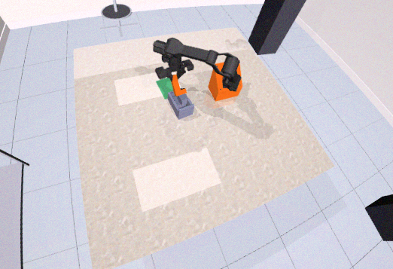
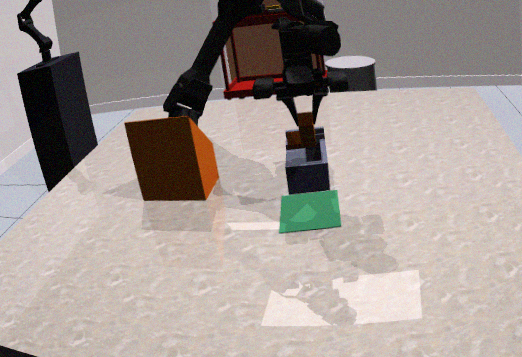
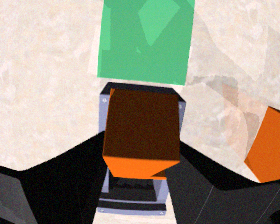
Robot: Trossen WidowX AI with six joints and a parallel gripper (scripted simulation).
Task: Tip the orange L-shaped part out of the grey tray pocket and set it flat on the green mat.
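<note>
Right now my gripper tip is 170 mm above the green mat, 80 mm to the left of it and 10 mm short of it. Also, from my gripper tip: orange L-shaped part: 30 mm to the left, 30 mm below, 20 mm behind.
</note>
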